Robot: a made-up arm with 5 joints. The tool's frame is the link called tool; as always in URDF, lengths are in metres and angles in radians. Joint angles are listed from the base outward. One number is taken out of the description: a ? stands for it. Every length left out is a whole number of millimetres.
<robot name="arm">
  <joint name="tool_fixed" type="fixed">
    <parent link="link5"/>
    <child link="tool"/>
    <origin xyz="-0.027 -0.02 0" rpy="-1.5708 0 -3.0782"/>
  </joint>
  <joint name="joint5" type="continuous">
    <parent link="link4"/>
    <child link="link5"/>
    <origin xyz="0.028 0.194 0" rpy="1.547 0.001 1.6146"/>
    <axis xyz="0 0 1"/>
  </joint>
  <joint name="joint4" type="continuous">
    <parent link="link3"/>
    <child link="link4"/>
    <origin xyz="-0.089 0.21 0" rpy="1.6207 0.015 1.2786"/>
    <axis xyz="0 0 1"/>
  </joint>
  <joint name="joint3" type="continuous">
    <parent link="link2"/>
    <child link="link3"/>
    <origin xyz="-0.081 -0.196 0" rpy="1.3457 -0.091 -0.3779"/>
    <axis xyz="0 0 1"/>
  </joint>
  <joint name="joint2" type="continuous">
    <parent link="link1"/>
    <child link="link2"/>
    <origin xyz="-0.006 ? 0" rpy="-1.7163 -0.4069 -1.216"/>
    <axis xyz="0 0 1"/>
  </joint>
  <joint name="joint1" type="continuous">
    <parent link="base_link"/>
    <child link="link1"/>
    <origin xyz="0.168 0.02 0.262" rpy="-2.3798 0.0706 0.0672"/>
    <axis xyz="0 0 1"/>
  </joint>
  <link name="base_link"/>
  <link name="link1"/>
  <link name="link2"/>
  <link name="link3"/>
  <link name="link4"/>
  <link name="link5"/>
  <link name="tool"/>
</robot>
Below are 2 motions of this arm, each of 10 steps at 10 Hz.
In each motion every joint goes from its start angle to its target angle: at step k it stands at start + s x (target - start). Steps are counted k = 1, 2, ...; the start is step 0. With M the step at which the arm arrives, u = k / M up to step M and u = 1 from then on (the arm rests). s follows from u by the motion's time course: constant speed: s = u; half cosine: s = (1 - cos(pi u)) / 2; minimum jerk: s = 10 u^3 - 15 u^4 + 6 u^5.
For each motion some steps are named. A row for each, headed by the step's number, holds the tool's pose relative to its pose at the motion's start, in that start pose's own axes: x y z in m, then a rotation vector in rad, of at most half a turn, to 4 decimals.
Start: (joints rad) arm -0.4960 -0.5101 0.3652 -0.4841 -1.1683
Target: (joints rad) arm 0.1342 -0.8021 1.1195 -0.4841 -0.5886
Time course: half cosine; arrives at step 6
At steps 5, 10:
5: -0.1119 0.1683 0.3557 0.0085 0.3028 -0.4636
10: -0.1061 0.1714 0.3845 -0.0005 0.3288 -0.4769

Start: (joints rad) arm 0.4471 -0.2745 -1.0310 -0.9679 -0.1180
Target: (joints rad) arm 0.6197 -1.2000 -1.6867 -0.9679 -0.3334
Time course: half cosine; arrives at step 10
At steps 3, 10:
3: -0.0015 0.0683 -0.0434 0.1235 -0.0735 -0.1916
10: 0.1958 0.3442 -0.1979 0.4613 -0.5436 -0.8997

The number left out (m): -0.051
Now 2 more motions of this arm.
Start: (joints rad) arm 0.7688 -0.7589 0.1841 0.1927 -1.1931
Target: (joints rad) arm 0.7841 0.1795 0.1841 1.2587 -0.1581
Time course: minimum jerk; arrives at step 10
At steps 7, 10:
7: 0.2116 0.1293 -0.0933 0.8597 -1.5546 -0.4442
10: 0.2501 0.1506 -0.0844 1.0708 -1.7888 -0.5625

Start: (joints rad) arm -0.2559 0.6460 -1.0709 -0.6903 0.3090
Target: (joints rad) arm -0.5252 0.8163 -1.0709 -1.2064 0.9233
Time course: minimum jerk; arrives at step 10
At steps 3, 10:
3: -0.0033 -0.0349 -0.0121 0.0731 -0.1256 0.1047
10: 0.0211 -0.1961 -0.1135 0.5657 -0.7843 0.5475

